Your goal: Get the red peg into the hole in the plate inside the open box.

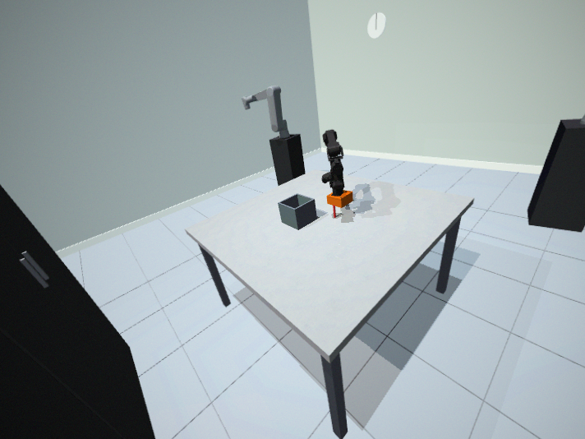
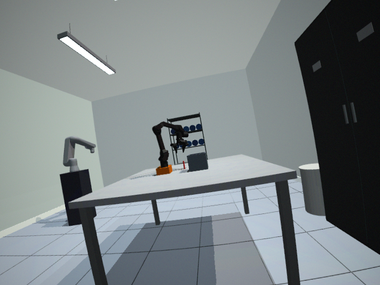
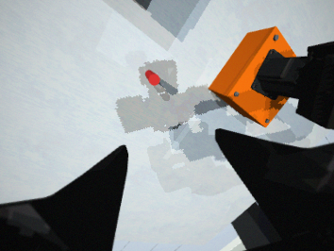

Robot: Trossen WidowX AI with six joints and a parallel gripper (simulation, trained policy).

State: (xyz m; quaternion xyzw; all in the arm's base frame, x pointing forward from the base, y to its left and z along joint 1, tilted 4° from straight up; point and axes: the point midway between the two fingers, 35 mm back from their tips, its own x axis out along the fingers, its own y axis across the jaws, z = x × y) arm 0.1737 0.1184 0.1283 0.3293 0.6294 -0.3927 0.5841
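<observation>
My gripper tip is now 12 cm above the red peg, 4 cm to the left of it and 2 cm short of it.
</observation>
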